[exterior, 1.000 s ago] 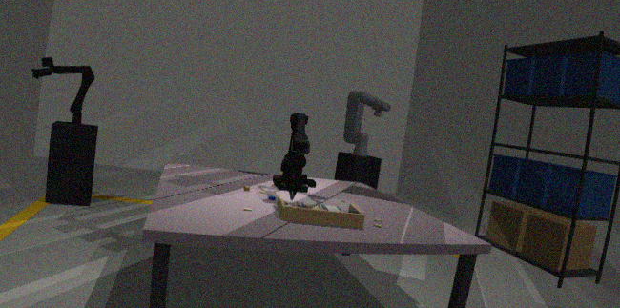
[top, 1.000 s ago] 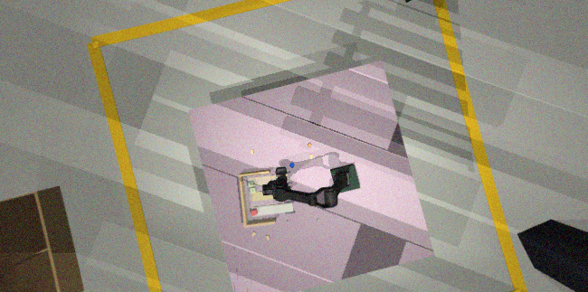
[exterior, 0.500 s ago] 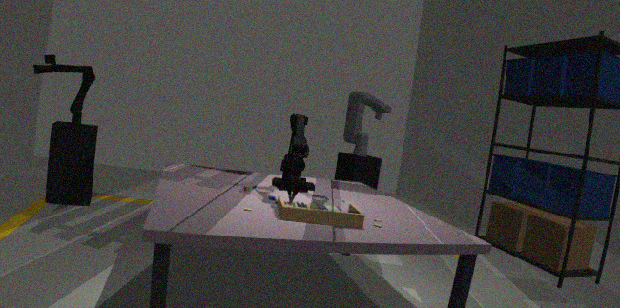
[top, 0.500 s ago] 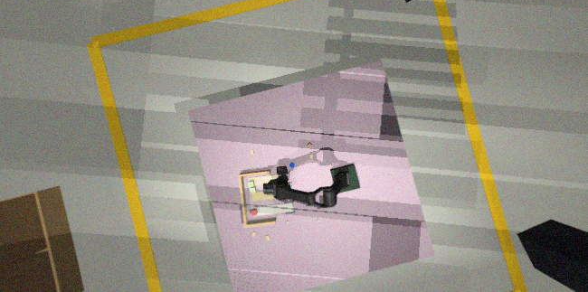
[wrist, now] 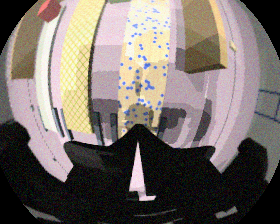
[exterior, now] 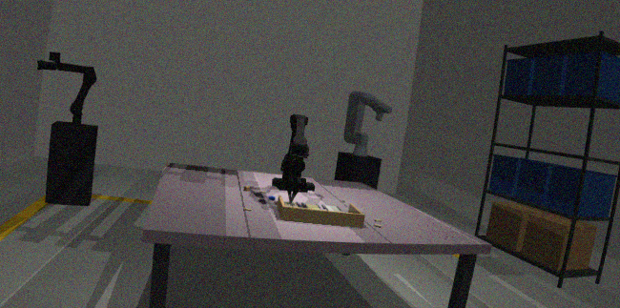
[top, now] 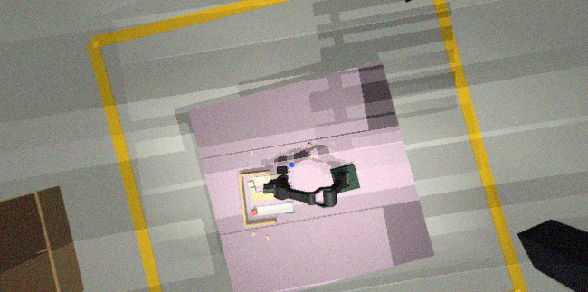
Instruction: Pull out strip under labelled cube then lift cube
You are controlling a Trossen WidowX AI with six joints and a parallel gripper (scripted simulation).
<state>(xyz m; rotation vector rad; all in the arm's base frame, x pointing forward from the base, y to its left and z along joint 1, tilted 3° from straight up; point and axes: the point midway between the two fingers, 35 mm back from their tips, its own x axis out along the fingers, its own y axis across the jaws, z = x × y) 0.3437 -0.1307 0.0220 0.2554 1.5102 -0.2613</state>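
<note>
The small blue round object is 8 cm behind my gripper tip and 6 cm to the right of it.
</note>
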